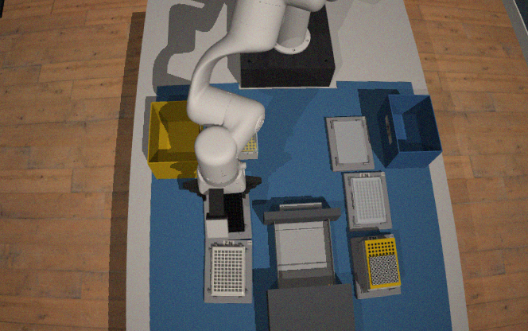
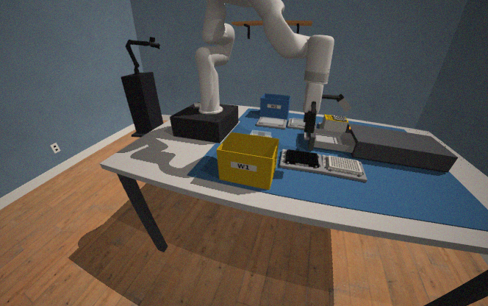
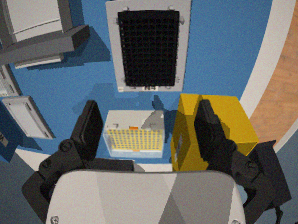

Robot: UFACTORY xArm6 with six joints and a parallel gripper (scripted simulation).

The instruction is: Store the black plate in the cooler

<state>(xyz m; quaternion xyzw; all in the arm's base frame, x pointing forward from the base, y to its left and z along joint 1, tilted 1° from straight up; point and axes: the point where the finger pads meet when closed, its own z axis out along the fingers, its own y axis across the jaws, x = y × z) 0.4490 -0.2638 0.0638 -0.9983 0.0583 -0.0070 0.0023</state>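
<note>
Right now the black plate is 14 cm below my hand. From my hand the other things lie so: blue bin (11 cm behind, 54 cm to the left, 12 cm below); yellow bin W1 (20 cm behind, 10 cm to the right, 12 cm below); cooler drawer (17 cm ahead, 17 cm to the left, 14 cm below).
</note>
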